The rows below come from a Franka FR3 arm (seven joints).
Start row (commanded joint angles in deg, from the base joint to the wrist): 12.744, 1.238, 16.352, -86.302, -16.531, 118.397, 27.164
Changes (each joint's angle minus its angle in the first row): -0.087, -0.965, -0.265, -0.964, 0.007, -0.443, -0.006; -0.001, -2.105, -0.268, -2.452, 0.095, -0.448, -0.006; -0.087, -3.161, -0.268, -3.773, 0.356, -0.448, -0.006; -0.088, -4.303, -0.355, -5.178, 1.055, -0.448, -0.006; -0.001, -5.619, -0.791, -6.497, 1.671, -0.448, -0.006; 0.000, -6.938, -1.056, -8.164, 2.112, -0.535, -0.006; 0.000, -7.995, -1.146, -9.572, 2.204, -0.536, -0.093; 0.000, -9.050, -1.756, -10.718, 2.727, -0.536, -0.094; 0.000, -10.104, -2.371, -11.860, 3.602, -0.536, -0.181; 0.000, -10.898, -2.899, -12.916, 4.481, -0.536, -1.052; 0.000, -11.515, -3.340, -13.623, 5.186, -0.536, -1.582; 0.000, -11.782, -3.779, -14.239, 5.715, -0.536, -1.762; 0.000, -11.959, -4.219, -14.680, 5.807, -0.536, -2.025; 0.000, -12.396, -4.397, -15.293, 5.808, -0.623, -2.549
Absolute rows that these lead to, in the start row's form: 12.657, 0.273, 16.087, -87.266, -16.524, 117.954, 27.158; 12.743, -0.867, 16.084, -88.754, -16.436, 117.949, 27.158; 12.657, -1.923, 16.084, -90.075, -16.175, 117.949, 27.158; 12.656, -3.065, 15.997, -91.480, -15.476, 117.949, 27.158; 12.743, -4.381, 15.561, -92.799, -14.860, 117.949, 27.158; 12.744, -5.700, 15.296, -94.466, -14.419, 117.862, 27.158; 12.744, -6.757, 15.206, -95.874, -14.327, 117.861, 27.071; 12.744, -7.812, 14.596, -97.020, -13.804, 117.861, 27.070; 12.744, -8.866, 13.981, -98.162, -12.929, 117.861, 26.983; 12.744, -9.660, 13.453, -99.218, -12.050, 117.861, 26.112; 12.744, -10.277, 13.012, -99.925, -11.345, 117.861, 25.582; 12.744, -10.544, 12.573, -100.541, -10.816, 117.861, 25.402; 12.744, -10.721, 12.133, -100.982, -10.724, 117.861, 25.139; 12.744, -11.158, 11.955, -101.595, -10.723, 117.774, 24.615
